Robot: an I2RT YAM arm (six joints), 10 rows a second.
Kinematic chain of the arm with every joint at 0, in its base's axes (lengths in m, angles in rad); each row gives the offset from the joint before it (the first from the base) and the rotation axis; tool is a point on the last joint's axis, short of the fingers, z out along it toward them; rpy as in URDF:
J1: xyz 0 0 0.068 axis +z
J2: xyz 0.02 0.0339 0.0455 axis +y
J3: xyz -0.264 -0.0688 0 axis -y
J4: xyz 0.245 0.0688 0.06 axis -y
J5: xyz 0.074 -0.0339 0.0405 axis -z
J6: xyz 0.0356 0 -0.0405 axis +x
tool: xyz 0 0 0 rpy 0 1.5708 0
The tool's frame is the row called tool.
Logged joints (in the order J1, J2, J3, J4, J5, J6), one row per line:
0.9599 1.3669 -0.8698 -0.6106 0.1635 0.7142
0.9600 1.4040 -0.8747 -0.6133 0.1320 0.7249
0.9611 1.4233 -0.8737 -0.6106 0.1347 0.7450
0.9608 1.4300 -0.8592 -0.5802 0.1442 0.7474
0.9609 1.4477 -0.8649 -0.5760 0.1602 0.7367
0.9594 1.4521 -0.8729 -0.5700 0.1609 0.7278
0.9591 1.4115 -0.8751 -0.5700 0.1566 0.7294
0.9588 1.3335 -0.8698 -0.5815 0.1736 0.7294
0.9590 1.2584 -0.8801 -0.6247 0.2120 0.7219
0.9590 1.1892 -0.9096 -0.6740 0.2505 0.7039
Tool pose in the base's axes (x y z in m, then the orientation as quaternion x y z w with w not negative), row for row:
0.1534 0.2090 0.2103 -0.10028 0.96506 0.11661 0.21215
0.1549 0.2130 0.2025 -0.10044 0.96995 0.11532 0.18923
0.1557 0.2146 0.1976 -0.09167 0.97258 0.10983 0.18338
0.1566 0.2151 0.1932 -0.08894 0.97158 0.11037 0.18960
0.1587 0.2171 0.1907 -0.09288 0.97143 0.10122 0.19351
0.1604 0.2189 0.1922 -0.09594 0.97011 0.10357 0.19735
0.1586 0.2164 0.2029 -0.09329 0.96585 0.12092 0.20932
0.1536 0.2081 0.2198 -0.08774 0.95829 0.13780 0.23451
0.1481 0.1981 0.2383 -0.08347 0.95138 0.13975 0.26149
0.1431 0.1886 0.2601 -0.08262 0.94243 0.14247 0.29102
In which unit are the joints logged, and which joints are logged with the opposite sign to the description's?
The joints are logged in radians. Opposite sign: J3.
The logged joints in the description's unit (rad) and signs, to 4 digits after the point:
0.9599 1.3669 0.8698 -0.6106 0.1635 0.7142
0.9600 1.4040 0.8747 -0.6133 0.1320 0.7249
0.9611 1.4233 0.8737 -0.6106 0.1347 0.7450
0.9608 1.4300 0.8592 -0.5802 0.1442 0.7474
0.9609 1.4477 0.8649 -0.5760 0.1602 0.7367
0.9594 1.4521 0.8729 -0.5700 0.1609 0.7278
0.9591 1.4115 0.8751 -0.5700 0.1566 0.7294
0.9588 1.3335 0.8698 -0.5815 0.1736 0.7294
0.9590 1.2584 0.8801 -0.6247 0.2120 0.7219
0.9590 1.1892 0.9096 -0.6740 0.2505 0.7039

